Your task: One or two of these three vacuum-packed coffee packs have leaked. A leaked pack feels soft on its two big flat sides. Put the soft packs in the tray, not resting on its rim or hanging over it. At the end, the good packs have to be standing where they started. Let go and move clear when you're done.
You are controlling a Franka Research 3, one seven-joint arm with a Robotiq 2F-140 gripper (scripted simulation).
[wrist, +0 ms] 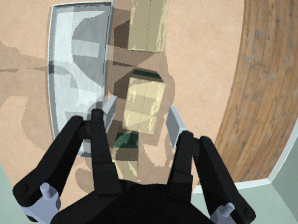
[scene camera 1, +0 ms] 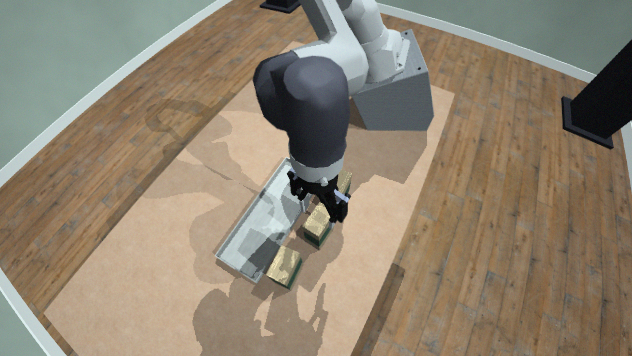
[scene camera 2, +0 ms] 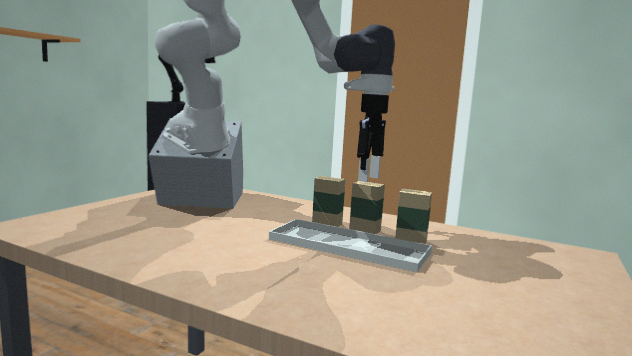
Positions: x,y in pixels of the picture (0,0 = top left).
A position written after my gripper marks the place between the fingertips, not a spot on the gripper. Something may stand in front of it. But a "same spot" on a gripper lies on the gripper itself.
my gripper: wrist 141,110; scene camera 1; scene camera 2
tray: wrist 78,47; scene camera 1; scene camera 2
same spot on tray: (scene camera 2: 407,255) = (scene camera 1: 249,259)
same spot on my gripper: (scene camera 2: 367,139) = (scene camera 1: 292,186)
